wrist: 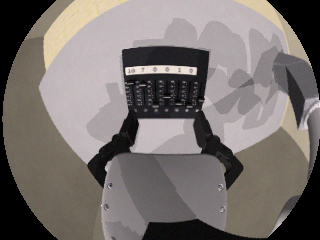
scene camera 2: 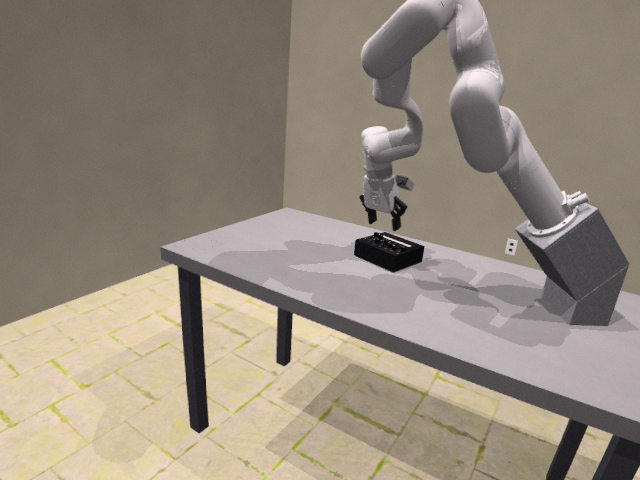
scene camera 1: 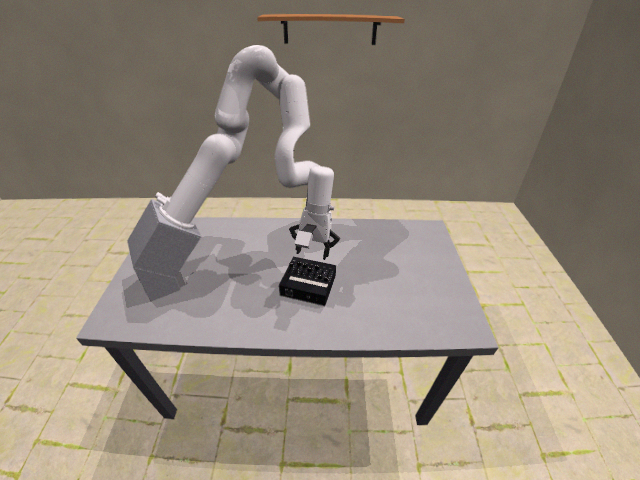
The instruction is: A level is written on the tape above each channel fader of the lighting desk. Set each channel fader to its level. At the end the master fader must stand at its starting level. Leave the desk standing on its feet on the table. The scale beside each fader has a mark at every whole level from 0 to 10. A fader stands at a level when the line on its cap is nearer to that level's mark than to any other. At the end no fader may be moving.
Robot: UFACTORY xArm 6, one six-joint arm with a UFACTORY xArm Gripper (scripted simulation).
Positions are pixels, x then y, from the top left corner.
Labels:
my gripper: wrist 166, 117; scene camera 2 384, 225; scene camera 1 311, 255

